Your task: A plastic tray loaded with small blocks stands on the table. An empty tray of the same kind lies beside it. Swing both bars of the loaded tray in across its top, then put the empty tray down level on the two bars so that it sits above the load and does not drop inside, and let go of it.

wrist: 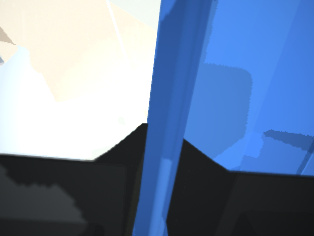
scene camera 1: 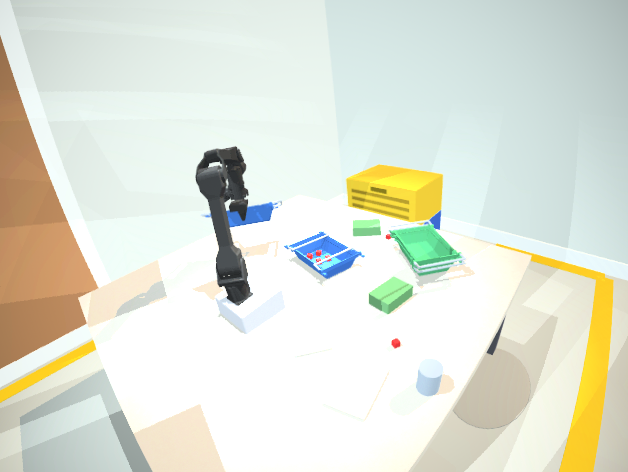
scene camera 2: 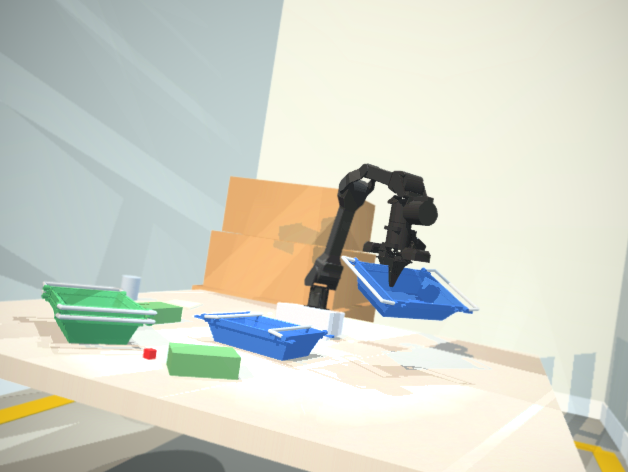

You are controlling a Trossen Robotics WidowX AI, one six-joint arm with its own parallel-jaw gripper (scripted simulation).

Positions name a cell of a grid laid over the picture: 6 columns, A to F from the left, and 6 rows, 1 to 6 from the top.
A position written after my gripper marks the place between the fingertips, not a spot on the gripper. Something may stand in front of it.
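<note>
I can see my gripper (scene camera 2: D4), which is visible in the wrist view (wrist: C4) too. There is a blue tray (scene camera 2: D4), and I find it again in scene camera 1 (scene camera 1: C3) and in the wrist view (wrist: E3). A pale cylinder (scene camera 1: E5) is here as well, but in the wrist view it is out of frame. I also see a green block (scene camera 1: D4) and a green block (scene camera 2: B5).
</note>
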